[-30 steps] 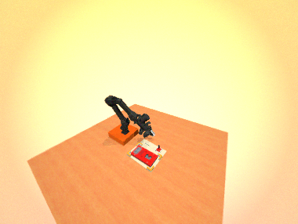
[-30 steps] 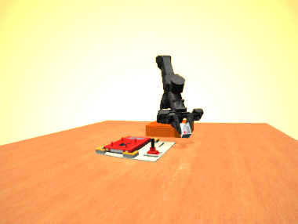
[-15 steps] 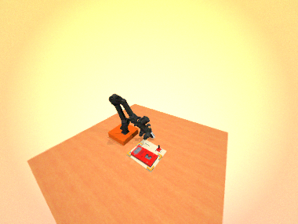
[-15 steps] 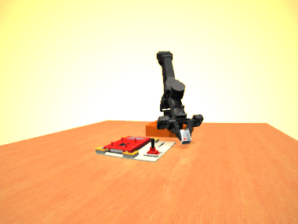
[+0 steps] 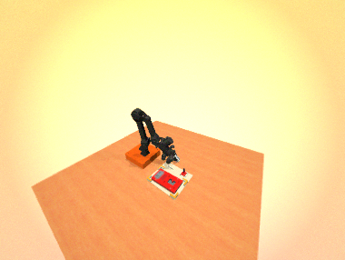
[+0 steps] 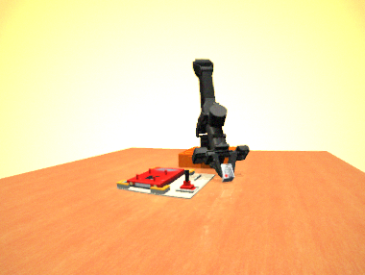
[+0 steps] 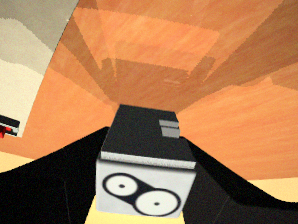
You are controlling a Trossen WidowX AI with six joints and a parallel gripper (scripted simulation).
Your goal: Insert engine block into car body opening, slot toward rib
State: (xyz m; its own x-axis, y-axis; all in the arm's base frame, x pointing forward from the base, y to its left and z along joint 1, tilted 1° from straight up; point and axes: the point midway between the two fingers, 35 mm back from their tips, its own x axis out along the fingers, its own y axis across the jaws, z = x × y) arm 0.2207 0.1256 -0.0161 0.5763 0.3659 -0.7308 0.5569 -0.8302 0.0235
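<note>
The engine block is 1 cm behind my gripper tip and 1 cm above it.
</note>
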